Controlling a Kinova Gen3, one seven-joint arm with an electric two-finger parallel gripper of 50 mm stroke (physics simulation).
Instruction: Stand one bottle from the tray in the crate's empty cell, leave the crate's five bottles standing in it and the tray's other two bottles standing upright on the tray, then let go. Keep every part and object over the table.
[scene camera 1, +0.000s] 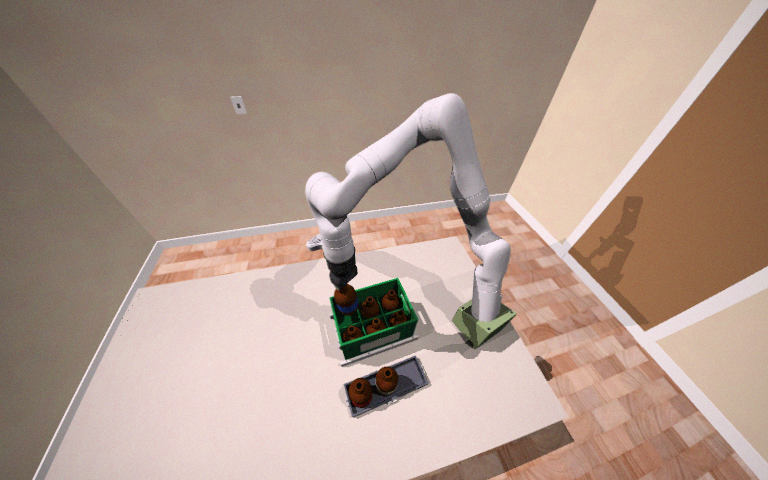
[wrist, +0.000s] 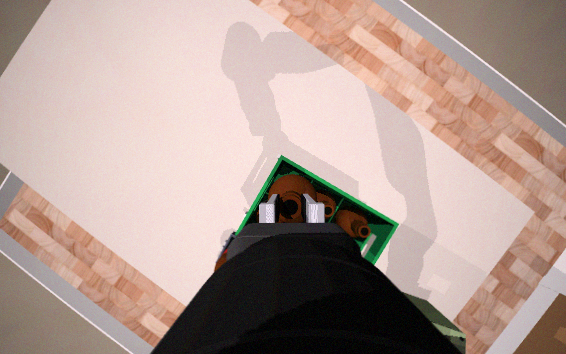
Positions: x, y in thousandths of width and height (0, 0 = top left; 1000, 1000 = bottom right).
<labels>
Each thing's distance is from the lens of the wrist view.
my gripper (wrist: 513, 575): 18 cm
bottle (wrist: 623, 623): 42 cm
</labels>
